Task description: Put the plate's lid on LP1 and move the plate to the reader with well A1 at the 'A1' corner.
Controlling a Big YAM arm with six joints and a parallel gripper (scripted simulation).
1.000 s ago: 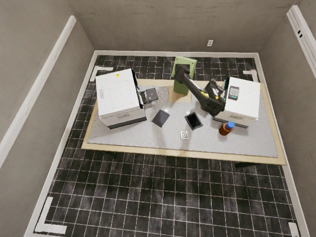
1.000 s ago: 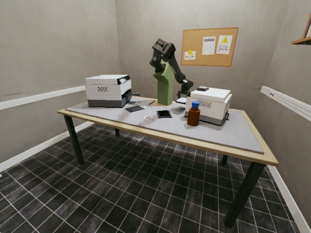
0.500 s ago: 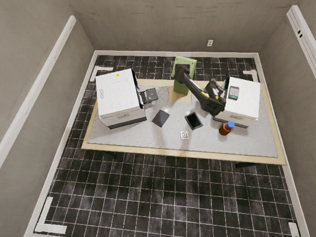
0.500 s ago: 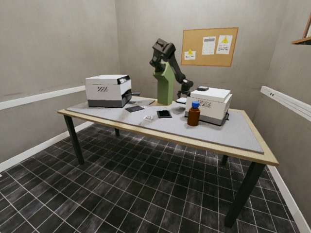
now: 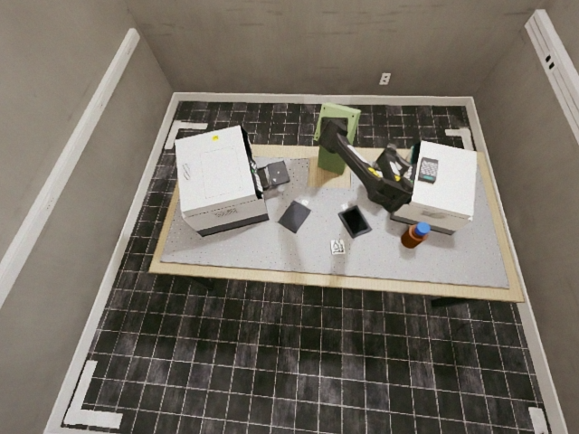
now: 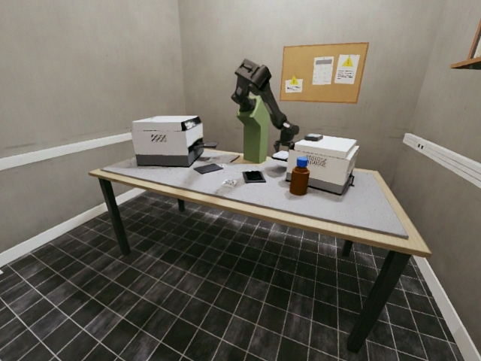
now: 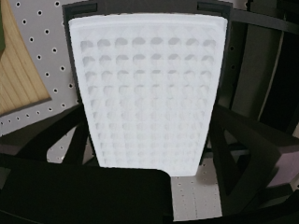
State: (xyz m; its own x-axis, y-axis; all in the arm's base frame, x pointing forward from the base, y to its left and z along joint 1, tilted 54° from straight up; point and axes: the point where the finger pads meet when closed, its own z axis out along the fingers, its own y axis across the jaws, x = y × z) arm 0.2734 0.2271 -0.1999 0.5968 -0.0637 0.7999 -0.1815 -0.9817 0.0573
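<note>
My gripper is now 220 mm short of the dark flat lid, 130 mm to the left of it and 90 mm above it. Also, from my hand: brown capped bottle 320 mm ahead, 140 mm to the left, 10 mm above; white well plate right at my hand.
</note>
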